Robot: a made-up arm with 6 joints. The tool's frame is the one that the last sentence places.
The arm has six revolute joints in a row. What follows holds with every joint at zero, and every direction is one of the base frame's. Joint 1 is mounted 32.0 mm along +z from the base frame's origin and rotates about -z. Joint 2 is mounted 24.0 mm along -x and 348.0 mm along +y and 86.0 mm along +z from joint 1 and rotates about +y. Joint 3 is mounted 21.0 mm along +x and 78.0 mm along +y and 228.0 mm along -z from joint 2 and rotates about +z. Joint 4 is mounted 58.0 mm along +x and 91.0 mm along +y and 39.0 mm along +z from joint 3 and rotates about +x. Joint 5 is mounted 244.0 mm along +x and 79.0 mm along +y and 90.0 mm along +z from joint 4 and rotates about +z. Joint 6 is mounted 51.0 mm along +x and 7.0 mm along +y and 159.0 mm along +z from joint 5 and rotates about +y. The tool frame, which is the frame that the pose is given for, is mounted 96.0 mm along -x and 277.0 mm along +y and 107.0 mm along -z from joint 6; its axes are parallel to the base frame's.
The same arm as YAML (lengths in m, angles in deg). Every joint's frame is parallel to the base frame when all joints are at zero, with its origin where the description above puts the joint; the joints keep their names.
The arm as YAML. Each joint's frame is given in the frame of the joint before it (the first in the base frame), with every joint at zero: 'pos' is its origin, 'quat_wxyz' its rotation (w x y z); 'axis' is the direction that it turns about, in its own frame. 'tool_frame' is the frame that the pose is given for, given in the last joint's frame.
length_unit: m
angle_unit: deg
joints:
  - joint: joint 1
    pos: [0.0, 0.0, 0.032]
    quat_wxyz: [1.0, 0.0, 0.0, 0.0]
    axis: [0.0, 0.0, -1.0]
  - joint: joint 2
    pos: [-0.024, 0.348, 0.086]
    quat_wxyz: [1.0, 0.0, 0.0, 0.0]
    axis: [0.0, 1.0, 0.0]
  - joint: joint 3
    pos: [0.021, 0.078, -0.228]
    quat_wxyz: [1.0, 0.0, 0.0, 0.0]
    axis: [0.0, 0.0, 1.0]
  - joint: joint 4
    pos: [0.058, 0.091, 0.039]
    quat_wxyz: [1.0, 0.0, 0.0, 0.0]
    axis: [1.0, 0.0, 0.0]
  - joint: joint 5
    pos: [0.244, 0.079, 0.09]
    quat_wxyz: [1.0, 0.0, 0.0, 0.0]
    axis: [0.0, 0.0, 1.0]
  - joint: joint 6
    pos: [0.051, 0.007, 0.159]
    quat_wxyz: [1.0, 0.0, 0.0, 0.0]
    axis: [0.0, 1.0, 0.0]
tool_frame:
  pos: [-0.096, 0.277, -0.107]
  quat_wxyz: [1.0, 0.0, 0.0, 0.0]

